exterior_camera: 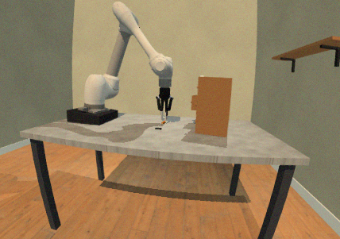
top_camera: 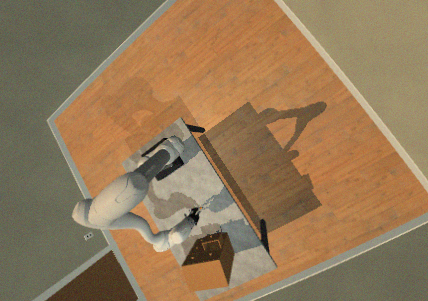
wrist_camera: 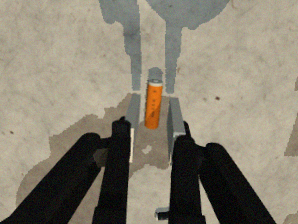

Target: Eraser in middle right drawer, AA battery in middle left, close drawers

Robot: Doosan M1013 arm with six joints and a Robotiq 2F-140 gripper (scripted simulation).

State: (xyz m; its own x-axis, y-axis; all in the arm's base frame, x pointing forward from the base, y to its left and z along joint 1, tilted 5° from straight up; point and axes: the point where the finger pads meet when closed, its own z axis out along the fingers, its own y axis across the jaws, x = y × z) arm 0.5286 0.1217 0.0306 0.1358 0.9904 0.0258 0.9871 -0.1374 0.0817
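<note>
Right now the orange AA battery is 5 cm below my hand. Round my hand: eraser 34 cm ahead, 7 cm to the right, 7 cm above.
</note>
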